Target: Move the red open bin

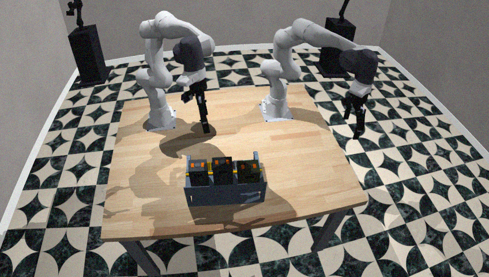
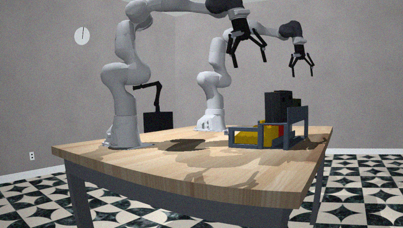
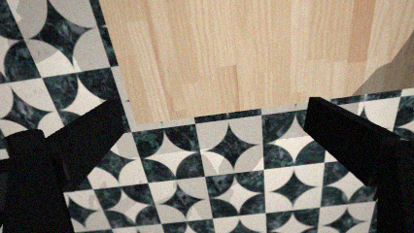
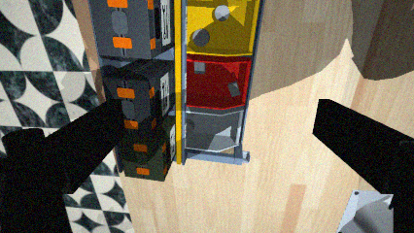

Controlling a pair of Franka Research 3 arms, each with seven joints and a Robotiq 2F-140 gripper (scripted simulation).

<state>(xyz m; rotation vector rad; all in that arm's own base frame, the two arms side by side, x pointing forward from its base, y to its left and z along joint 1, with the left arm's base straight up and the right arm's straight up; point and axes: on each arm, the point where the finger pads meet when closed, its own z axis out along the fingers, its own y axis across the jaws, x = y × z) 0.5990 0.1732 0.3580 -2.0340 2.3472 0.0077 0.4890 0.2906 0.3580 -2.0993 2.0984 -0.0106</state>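
Note:
Right now my right hand is 32 cm above the red bin, 7 cm to the right of it and 4 cm short of it. Round my right hand: yellow bar: 25 cm below, 10 cm ahead, 7 cm to the left; then green box: 21 cm below, 18 cm to the left, 15 cm ahead; then blue-grey shelf: 29 cm below, 7 cm to the left, 7 cm ahead.

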